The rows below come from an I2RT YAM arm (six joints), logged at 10 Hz.
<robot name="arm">
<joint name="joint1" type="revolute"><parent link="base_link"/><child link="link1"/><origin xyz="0.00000 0.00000 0.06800" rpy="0.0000 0.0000 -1.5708"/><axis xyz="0 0 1"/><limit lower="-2.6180" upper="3.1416"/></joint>
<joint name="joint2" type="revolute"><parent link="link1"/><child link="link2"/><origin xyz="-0.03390 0.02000 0.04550" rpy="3.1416 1.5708 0.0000"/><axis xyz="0 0 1"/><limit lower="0.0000" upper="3.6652"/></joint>
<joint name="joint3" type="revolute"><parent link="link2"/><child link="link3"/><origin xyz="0.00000 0.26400 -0.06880" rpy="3.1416 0.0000 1.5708"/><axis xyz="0 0 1"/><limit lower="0.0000" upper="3.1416"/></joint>
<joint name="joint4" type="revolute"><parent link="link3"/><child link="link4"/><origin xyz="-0.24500 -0.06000 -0.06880"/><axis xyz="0 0 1"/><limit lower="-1.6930" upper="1.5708"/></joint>
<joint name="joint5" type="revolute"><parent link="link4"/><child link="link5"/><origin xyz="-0.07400 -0.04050 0.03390" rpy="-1.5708 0.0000 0.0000"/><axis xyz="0 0 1"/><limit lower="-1.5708" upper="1.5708"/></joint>
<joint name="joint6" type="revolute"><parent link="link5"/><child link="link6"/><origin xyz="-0.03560 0.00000 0.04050" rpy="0.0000 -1.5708 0.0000"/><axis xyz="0 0 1"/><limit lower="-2.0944" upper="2.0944"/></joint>
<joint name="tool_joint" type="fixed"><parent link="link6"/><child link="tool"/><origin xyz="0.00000 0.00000 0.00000"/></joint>
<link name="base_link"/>
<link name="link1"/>
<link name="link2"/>
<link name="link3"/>
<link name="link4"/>
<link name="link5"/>
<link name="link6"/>
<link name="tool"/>
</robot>
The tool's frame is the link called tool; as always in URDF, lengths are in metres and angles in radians.
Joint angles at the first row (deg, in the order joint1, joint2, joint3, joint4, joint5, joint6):
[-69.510 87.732 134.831 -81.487 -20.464 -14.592]
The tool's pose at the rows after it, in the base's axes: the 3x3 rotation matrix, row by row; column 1 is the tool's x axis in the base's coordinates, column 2 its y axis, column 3 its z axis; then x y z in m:
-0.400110, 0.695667, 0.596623; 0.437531, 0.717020, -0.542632; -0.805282, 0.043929, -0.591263; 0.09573, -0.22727, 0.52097
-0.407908, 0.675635, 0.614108; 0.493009, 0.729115, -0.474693; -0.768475, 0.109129, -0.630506; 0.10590, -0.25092, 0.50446
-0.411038, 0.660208, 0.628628; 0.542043, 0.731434, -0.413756; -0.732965, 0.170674, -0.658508; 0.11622, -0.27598, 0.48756
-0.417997, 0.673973, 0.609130; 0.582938, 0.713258, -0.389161; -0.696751, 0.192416, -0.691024; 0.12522, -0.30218, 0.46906
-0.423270, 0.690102, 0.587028; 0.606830, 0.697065, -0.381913; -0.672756, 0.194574, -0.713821; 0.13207, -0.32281, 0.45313
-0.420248, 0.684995, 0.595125; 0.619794, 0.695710, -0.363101; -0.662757, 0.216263, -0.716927; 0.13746, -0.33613, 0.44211
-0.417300, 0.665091, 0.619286; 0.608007, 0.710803, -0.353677; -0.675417, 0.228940, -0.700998; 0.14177, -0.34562, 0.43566
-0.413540, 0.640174, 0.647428; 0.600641, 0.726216, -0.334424; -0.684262, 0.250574, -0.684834; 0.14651, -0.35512, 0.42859
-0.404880, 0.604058, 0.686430; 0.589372, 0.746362, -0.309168; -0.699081, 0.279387, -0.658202; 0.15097, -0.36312, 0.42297
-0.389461, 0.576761, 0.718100; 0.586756, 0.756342, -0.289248; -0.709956, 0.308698, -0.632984; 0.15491, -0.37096, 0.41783
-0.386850, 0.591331, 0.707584; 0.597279, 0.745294, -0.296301; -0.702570, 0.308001, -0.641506; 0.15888, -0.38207, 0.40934
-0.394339, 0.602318, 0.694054; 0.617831, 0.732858, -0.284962; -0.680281, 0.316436, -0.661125; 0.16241, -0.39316, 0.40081
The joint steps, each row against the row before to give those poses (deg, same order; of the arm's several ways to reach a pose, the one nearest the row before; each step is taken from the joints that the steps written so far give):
[-0.781 3.812 0.095 -1.601 -1.788 0.258]
[0.045 3.696 -0.292 -0.245 -2.427 0.499]
[0.005 4.317 0.657 0.028 -2.176 0.643]
[-0.006 4.327 0.645 0.875 0.639 0.547]
[0.023 3.208 0.078 1.523 1.180 0.346]
[0.011 2.160 -0.003 1.294 -0.881 0.388]
[-0.013 1.191 -0.465 2.237 -1.671 -0.270]
[0.011 1.510 -0.019 1.738 -2.148 -0.176]
[-0.018 1.245 -0.113 1.897 -3.045 -0.125]
[-0.037 1.278 0.114 1.803 -2.550 0.560]
[0.062 2.279 1.316 0.790 0.897 0.610]
[-0.017 3.717 4.184 -2.145 0.605 0.062]

